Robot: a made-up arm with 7 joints. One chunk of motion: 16 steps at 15 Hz.
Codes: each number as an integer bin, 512 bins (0 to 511) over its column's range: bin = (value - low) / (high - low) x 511, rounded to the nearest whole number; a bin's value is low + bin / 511 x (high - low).
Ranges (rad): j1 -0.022..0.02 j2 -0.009..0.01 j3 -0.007..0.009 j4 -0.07..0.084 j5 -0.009..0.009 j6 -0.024..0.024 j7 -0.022..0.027
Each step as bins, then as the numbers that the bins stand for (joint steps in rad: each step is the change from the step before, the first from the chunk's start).
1 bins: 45 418 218 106 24 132 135
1 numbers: -0.01830 0.00654 -0.00017 -0.03805 -0.00815 -0.01160 -0.00905
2 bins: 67 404 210 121 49 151 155
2 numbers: -0.01649 0.00602 -0.00042 -0.03353 -0.00727 -0.00982 -0.00714
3 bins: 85 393 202 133 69 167 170
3 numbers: -0.01501 0.00561 -0.00068 -0.02992 -0.00657 -0.00831 -0.00570
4 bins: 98 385 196 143 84 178 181
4 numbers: -0.01395 0.00532 -0.00086 -0.02690 -0.00604 -0.00728 -0.00464
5 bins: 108 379 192 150 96 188 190
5 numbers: -0.01312 0.00509 -0.00099 -0.02479 -0.00562 -0.00634 -0.00378
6 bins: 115 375 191 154 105 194 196
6 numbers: -0.01255 0.00494 -0.00102 -0.02359 -0.00530 -0.00578 -0.00321
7 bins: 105 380 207 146 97 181 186
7 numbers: -0.01337 0.00513 -0.00052 -0.02600 -0.00558 -0.00700 -0.00416
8 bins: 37 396 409 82 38 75 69
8 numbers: -0.01896 0.00572 0.00581 -0.04529 -0.00766 -0.01695 -0.01538
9 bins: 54 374 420 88 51 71 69
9 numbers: -0.01756 0.00491 0.00615 -0.04348 -0.00720 -0.01733 -0.01538
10 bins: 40 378 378 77 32 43 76
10 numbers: -0.01871 0.00505 0.00484 -0.04679 -0.00787 -0.01996 -0.01471
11 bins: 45 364 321 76 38 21 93
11 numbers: -0.01830 0.00453 0.00305 -0.04710 -0.00766 -0.02203 -0.01308
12 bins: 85 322 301 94 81 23 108
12 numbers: -0.01501 0.00297 0.00242 -0.04167 -0.00615 -0.02184 -0.01164
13 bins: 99 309 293 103 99 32 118
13 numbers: -0.01386 0.00249 0.00217 -0.03896 -0.00551 -0.02099 -0.01068
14 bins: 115 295 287 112 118 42 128
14 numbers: -0.01255 0.00197 0.00199 -0.03625 -0.00484 -0.02005 -0.00973
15 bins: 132 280 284 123 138 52 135
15 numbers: -0.01115 0.00141 0.00189 -0.03293 -0.00414 -0.01912 -0.00905
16 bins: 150 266 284 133 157 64 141
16 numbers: -0.00967 0.00089 0.00189 -0.02992 -0.00347 -0.01799 -0.00848
